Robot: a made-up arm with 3 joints. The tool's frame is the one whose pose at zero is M. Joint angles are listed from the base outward.
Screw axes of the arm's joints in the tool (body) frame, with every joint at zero. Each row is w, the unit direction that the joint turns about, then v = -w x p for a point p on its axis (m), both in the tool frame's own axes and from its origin. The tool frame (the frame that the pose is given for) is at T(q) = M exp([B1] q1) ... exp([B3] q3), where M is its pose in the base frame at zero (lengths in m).
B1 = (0, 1, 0, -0.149, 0, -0.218)
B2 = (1, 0, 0, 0, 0.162, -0.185)
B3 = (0, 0, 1, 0.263, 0.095, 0)
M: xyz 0.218 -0.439 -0.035 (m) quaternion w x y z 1 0 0 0
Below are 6 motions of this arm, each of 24 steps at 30 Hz.
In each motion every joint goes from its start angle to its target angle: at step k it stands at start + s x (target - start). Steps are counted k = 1, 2, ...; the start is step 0. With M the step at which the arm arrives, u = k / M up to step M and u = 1 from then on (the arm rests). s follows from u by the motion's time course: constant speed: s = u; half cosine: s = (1 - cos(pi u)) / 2; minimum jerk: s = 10 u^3 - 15 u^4 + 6 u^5.
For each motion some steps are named. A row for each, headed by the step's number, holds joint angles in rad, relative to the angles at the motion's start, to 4 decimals.
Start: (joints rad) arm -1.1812 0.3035 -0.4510
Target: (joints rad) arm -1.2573 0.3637 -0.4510
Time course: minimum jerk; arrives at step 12
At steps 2, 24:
2: -0.0027 0.0021 0.0000
24: -0.0761 0.0602 0.0000

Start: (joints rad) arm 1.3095 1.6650 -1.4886
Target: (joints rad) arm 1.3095 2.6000 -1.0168
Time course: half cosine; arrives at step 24
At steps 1, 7, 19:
1: 0.0000 0.0040 0.0020
7: 0.0000 0.1829 0.0923
19: 0.0000 0.8384 0.4231

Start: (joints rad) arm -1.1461 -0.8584 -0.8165
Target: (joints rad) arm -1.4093 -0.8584 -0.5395
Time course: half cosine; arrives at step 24
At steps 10, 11, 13, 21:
10: -0.0975 0.0000 0.1027
11: -0.1144 0.0000 0.1204
13: -0.1488 0.0000 0.1566
21: -0.2532 0.0000 0.2665

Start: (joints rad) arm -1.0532 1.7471 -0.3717
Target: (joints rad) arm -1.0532 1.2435 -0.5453
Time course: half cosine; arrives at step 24
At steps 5, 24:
5: 0.0000 -0.0520 -0.0179
24: 0.0000 -0.5036 -0.1736

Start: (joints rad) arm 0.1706 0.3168 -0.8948
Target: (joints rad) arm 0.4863 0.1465 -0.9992
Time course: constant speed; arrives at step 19
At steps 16, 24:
16: 0.2659 -0.1434 -0.0879
24: 0.3157 -0.1703 -0.1044

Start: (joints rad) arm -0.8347 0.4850 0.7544
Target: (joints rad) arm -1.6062 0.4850 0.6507
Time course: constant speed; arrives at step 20
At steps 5, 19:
5: -0.1929 0.0000 -0.0259
19: -0.7329 0.0000 -0.0985

